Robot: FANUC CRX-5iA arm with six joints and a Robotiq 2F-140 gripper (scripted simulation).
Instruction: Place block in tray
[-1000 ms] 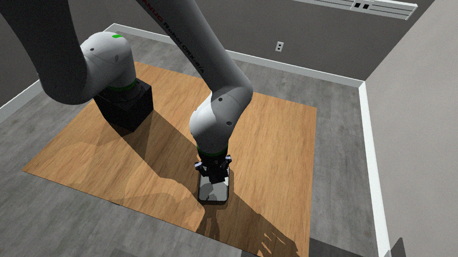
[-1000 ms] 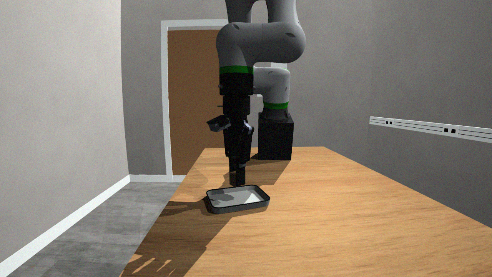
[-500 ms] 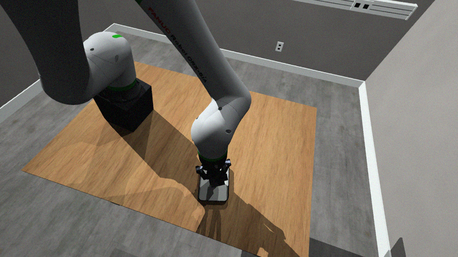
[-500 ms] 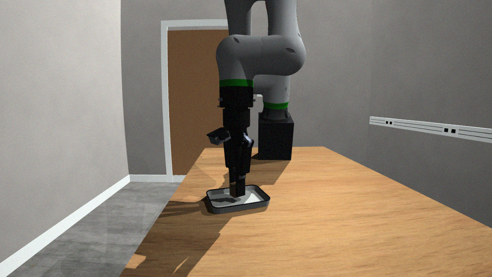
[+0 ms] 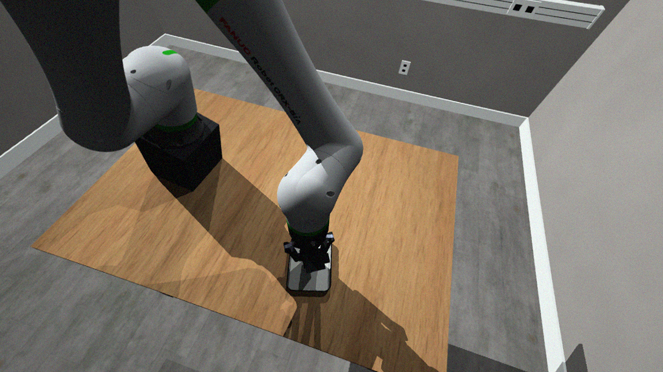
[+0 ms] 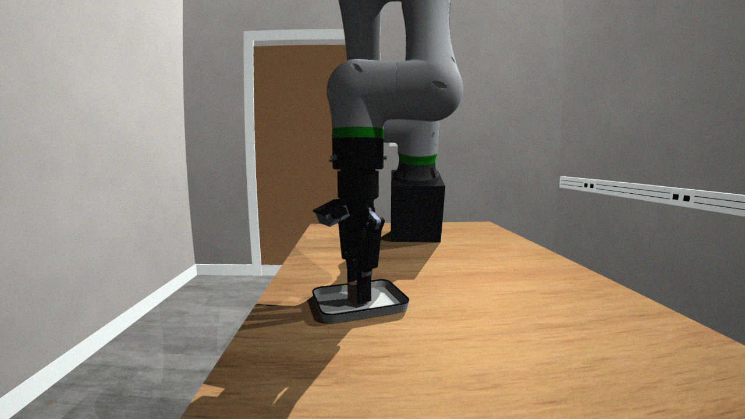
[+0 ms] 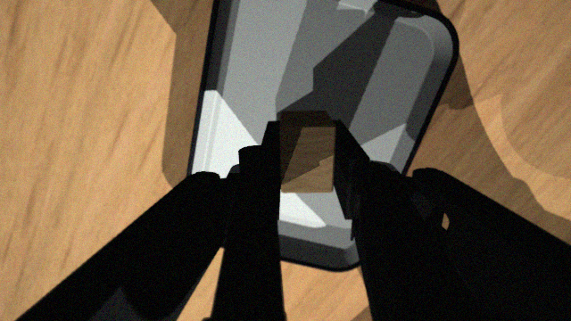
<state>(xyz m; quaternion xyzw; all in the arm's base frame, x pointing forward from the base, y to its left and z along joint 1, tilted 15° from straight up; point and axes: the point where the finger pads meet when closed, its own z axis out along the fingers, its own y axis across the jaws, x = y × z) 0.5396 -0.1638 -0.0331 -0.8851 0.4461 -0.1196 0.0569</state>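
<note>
The wooden block lies 20 mm below my hand. The rest, counted from my hand: white tray 30 mm below.
</note>
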